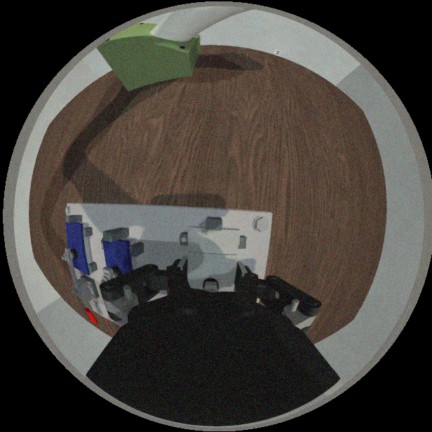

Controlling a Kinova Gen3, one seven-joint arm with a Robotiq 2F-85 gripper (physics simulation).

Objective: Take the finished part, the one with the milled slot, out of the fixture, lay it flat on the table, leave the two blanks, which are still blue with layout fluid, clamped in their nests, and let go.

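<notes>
The finished part [213, 243], a bare grey metal block, sits in its nest on the pale fixture plate [150, 216], between small dark locating blocks. Faint lines cross its top; I cannot clearly make out the milled slot. My gripper [211, 266] is shut on the part, with one finger against each of its left and right sides. Two blue blanks [77, 247] [118, 254] sit in nests at the left of the plate. The gripper body hides the near part of the fixture.
A toggle clamp [84, 287] with a red handle tip [91, 316] stands at the left edge of the fixture. A bolt head [260, 223] is at the plate's far right corner. A green block-shaped body [155, 62] with a pale arm section stands at the far left of the wooden table [300, 150].
</notes>
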